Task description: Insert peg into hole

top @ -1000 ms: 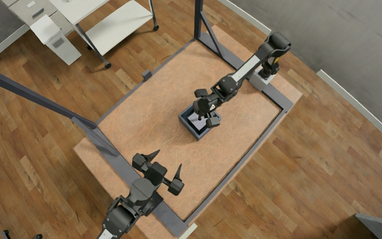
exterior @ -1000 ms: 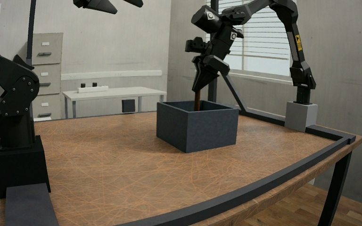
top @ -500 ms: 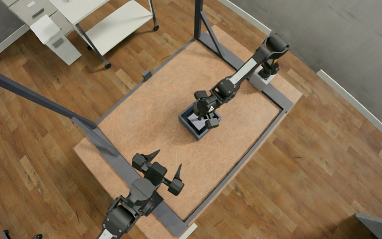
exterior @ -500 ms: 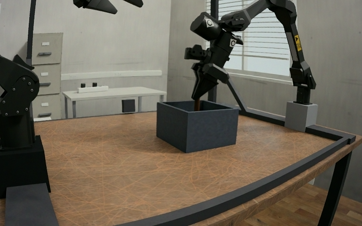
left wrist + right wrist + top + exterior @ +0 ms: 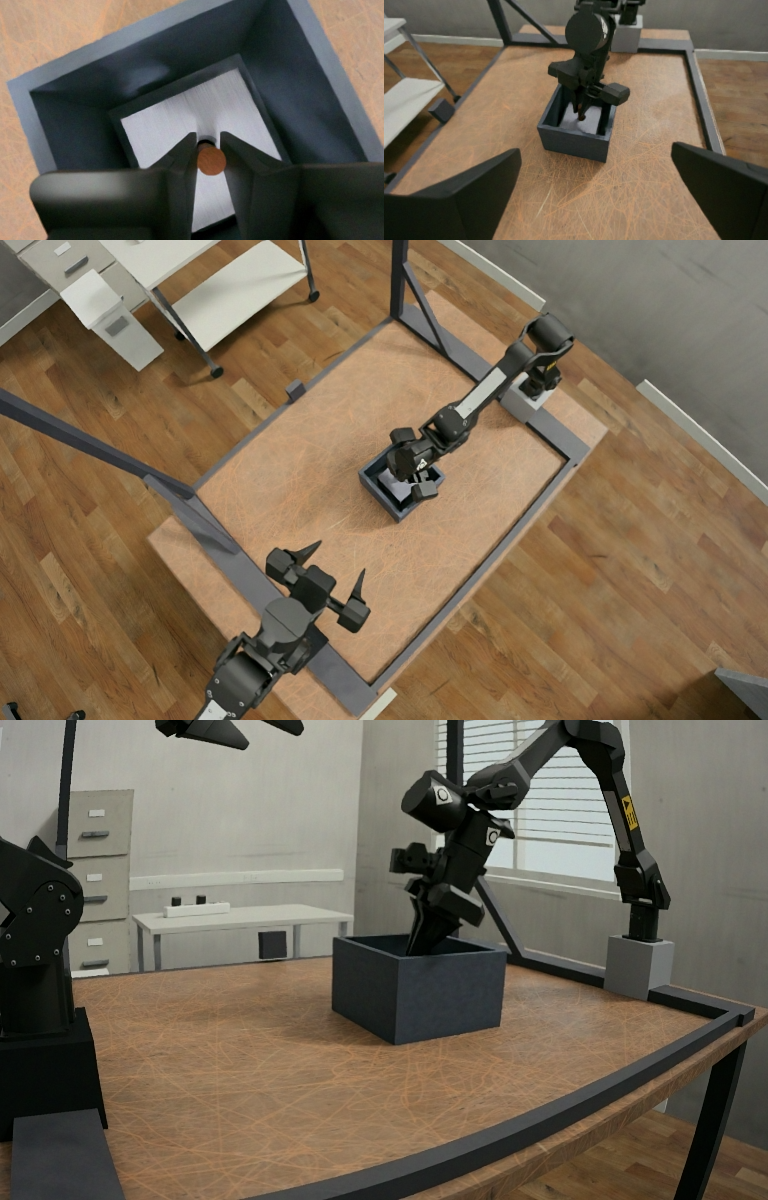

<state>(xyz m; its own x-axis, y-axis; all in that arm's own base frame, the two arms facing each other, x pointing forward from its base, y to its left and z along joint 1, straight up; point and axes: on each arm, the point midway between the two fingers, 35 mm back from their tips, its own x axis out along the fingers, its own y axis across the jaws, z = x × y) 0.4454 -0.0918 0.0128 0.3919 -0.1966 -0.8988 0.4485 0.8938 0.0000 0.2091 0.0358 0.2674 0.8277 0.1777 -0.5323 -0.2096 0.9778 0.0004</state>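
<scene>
My left gripper is now 5 cm above the brown peg. Round my left hand: dark box 8 cm below; then dark frame rail 32 cm ahead, 3 cm to the right, 10 cm below; then pale plate 7 cm below.
</scene>
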